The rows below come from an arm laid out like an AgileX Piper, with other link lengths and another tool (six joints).
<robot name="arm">
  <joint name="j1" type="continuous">
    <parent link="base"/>
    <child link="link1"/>
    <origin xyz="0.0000 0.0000 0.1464"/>
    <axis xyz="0 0 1"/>
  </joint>
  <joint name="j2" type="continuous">
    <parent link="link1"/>
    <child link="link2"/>
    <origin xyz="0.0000 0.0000 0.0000"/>
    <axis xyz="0 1 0"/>
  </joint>
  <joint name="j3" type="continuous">
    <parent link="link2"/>
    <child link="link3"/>
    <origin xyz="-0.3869 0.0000 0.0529"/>
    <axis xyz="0 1 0"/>
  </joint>
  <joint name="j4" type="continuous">
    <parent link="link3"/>
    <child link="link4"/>
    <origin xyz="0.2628 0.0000 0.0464"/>
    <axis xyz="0.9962 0 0.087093"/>
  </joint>
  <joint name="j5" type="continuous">
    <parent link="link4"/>
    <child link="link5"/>
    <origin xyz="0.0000 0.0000 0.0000"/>
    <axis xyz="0 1 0"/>
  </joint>
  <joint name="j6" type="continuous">
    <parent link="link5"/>
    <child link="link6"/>
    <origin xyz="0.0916 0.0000 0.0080"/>
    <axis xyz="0.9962 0 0.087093"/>
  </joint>
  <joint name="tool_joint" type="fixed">
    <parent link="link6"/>
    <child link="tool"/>
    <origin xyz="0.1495 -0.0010 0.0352" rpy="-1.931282 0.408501 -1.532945"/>
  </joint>
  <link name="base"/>
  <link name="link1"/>
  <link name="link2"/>
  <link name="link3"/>
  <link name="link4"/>
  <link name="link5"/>
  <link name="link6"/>
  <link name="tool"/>
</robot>
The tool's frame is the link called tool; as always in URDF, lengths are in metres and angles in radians. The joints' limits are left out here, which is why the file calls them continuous.
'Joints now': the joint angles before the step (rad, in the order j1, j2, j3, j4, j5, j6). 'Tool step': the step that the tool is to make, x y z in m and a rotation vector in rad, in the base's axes. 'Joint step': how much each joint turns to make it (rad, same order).
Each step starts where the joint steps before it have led.
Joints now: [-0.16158 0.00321 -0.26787 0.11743 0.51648 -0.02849]
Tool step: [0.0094 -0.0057 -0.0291 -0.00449 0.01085 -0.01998]
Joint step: [-0.00651 -0.00319 0.10595 -0.01112 -0.09344 0.00134]
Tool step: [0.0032 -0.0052 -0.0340 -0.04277 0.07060 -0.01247]
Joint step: [0.00041 -0.00023 0.07244 -0.05640 -0.00980 0.00103]
